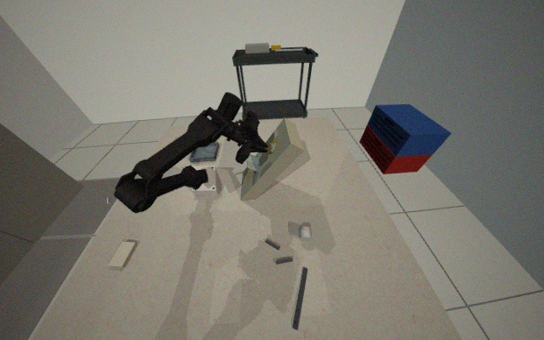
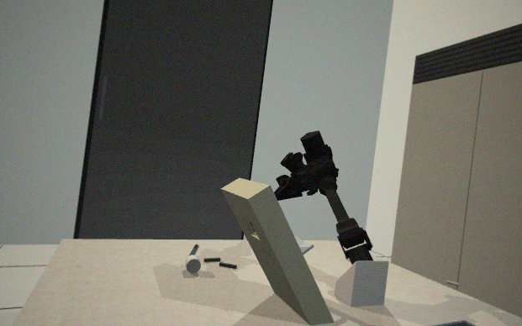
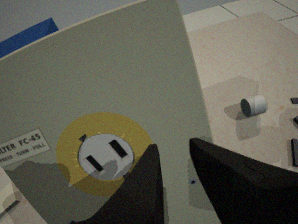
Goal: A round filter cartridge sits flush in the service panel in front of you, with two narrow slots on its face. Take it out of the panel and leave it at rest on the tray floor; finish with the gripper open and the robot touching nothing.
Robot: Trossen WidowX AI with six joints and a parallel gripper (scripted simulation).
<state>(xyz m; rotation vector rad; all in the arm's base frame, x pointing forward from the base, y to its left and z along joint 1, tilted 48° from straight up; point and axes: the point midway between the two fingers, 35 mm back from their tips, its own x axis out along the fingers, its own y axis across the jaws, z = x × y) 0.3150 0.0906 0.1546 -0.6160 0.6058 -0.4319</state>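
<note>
Now: the grey round filter cartridge 4 cm ahead of my gripper tip, 5 cm to the left of it and 4 cm below it. Round my gripper tip: shallow blue-grey bin (38 cm behind, 34 cm to the left, 26 cm below); service panel (1 cm behind, 5 cm to the left, 12 cm below).
</note>
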